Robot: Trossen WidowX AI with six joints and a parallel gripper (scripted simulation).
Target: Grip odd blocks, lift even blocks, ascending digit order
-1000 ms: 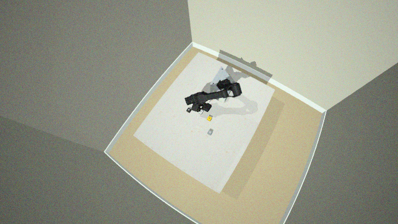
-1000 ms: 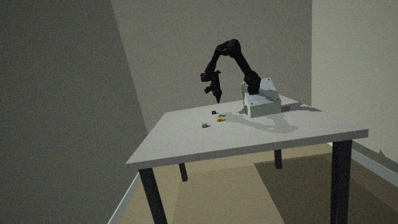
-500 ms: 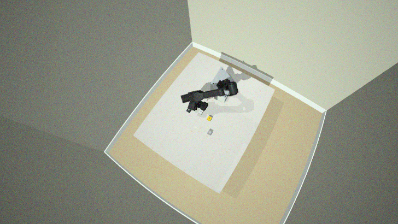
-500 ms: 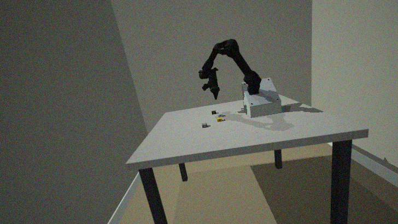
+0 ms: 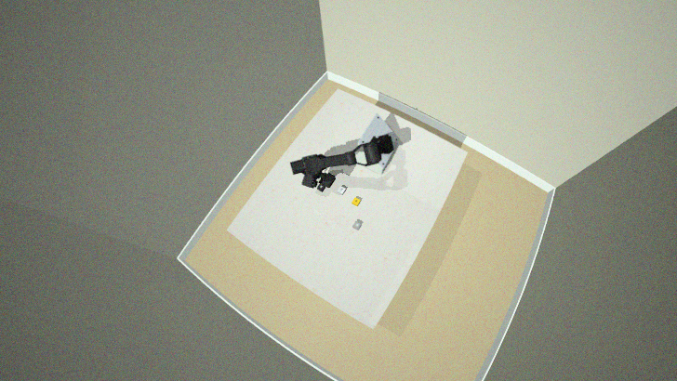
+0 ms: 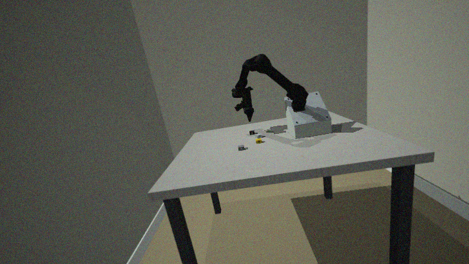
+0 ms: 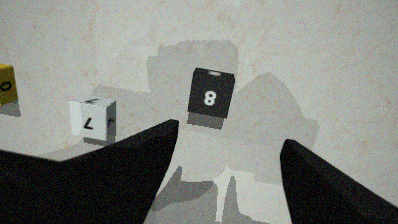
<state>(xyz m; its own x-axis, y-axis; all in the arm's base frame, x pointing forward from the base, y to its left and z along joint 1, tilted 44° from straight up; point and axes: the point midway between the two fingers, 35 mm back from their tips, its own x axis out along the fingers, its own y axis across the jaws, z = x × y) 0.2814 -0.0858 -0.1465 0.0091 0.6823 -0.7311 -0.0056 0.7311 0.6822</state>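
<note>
My gripper tip is 10 mm to the right of the black block and 80 mm above it. The rest, counted from my gripper tip: white block (40 mm behind, 110 mm to the left, 80 mm below); grey block (80 mm ahead, 270 mm to the left, 80 mm below); yellow block (30 mm behind, 210 mm to the left, 80 mm below).
</note>
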